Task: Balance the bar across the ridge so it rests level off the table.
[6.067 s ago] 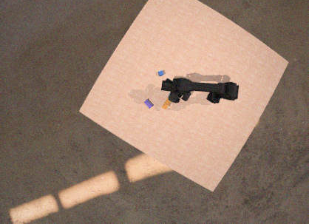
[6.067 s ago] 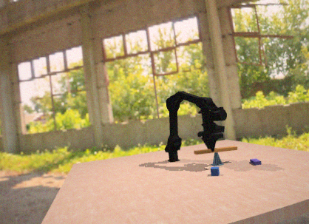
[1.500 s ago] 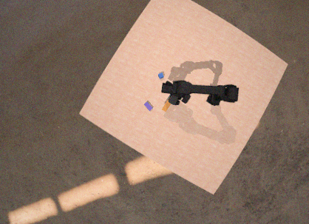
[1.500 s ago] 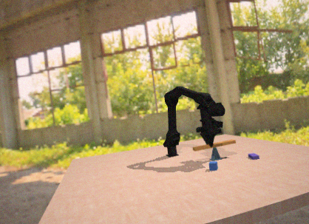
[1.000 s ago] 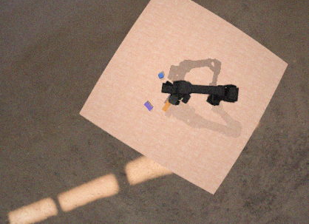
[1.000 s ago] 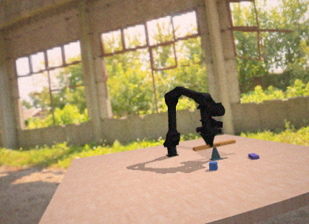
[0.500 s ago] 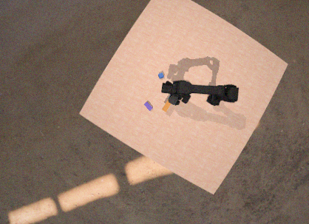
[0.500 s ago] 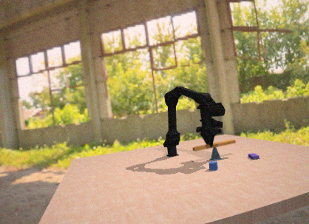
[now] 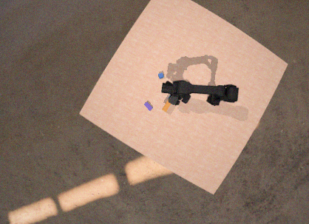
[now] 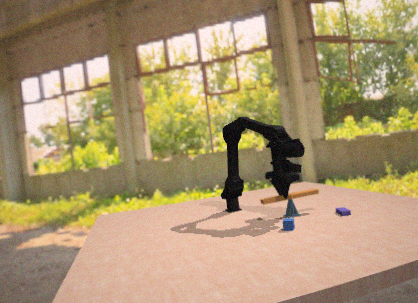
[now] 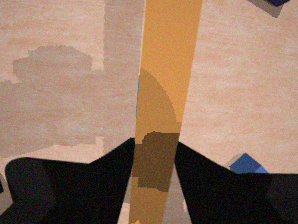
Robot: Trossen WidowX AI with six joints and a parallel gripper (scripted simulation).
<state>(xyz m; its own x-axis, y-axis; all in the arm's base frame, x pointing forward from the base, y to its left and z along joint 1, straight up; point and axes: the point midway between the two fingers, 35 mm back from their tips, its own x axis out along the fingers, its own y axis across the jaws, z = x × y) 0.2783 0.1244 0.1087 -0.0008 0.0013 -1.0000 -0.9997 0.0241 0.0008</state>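
My gripper tip is 3 cm to the right of the orange bar. From my gripper tip the other things lie so: blue cube 16 cm ahead, 7 cm to the right, 6 cm below; then flat purple block 12 cm ahead, 18 cm to the left, 7 cm below.
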